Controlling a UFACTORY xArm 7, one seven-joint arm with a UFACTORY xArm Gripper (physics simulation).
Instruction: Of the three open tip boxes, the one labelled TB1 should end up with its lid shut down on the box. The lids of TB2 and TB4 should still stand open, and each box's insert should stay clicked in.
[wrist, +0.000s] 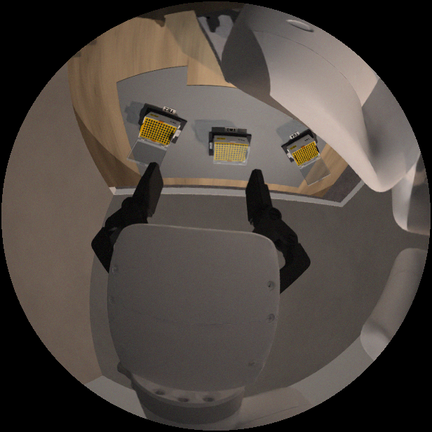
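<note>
The TB1 box (231, 151) stands at the middle of the mat. Its yellow insert looks paler, seen through the clear lid, which lies down over the box. Whether its latch is fully engaged is too small to tell. The TB2 box (158, 131) is at the left, and its clear lid (146, 152) stands open on the near side. The TB4 box (305, 154) is at the right, and its clear lid (318, 172) also stands open. The yellow inserts of TB2 and TB4 sit in their boxes. My gripper (203, 174) is open and empty, well apart from the boxes.
The boxes stand on a grey mat (185, 162) on a wooden table (95, 60). The pale robot arm (320, 65) spans the upper right, near TB4 in this view. A pale rim (225, 192) runs along the table's near edge, with the grey floor beyond it.
</note>
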